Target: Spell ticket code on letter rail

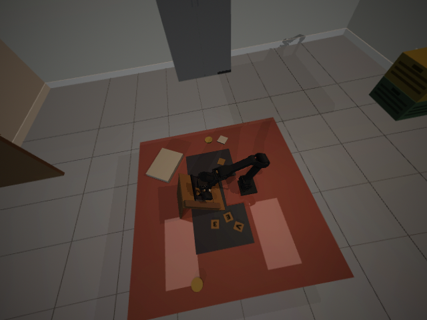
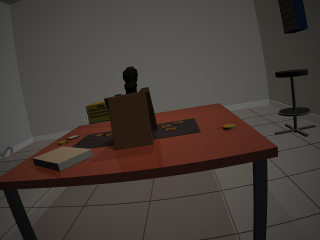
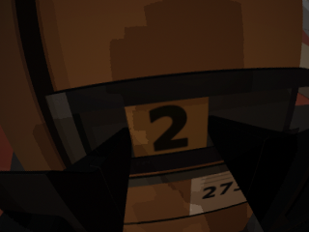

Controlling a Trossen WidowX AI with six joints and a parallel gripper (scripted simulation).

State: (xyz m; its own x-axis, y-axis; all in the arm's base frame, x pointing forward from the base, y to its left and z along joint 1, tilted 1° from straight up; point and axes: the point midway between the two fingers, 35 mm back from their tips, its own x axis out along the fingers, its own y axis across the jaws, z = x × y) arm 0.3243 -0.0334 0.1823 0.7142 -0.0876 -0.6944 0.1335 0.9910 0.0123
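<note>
My gripper tip is now 6 cm past the white ticket, 5 cm to the left of it and 7 cm above it. The rest, counted from my gripper tip: book 18 cm ahead, 41 cm to the right, 16 cm below; then dark mat 15 cm behind, 1 cm to the right, 17 cm below; then tile right at my gripper tip.
</note>
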